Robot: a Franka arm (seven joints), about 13 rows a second.
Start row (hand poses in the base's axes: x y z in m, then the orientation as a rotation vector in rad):
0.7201 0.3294 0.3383 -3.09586 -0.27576 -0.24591
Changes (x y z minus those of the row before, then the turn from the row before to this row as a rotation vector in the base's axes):
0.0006 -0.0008 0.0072 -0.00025 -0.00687 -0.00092
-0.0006 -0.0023 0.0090 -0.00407 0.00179 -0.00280
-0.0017 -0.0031 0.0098 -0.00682 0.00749 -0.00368
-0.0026 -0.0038 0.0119 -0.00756 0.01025 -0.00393
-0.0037 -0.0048 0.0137 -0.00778 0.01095 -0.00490
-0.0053 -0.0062 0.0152 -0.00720 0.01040 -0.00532
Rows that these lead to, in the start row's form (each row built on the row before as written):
0.7207 0.3286 0.3455 -3.09603 -0.27457 -0.25660
0.7201 0.3263 0.3545 -3.10072 -0.27108 -0.25365
0.7184 0.3232 0.3643 -3.10852 -0.26667 -0.24165
0.7158 0.3194 0.3762 -3.11714 -0.26195 -0.22524
0.7121 0.3146 0.3899 3.12250 0.25543 0.20740
0.7068 0.3084 0.4051 3.11757 0.24736 0.18983

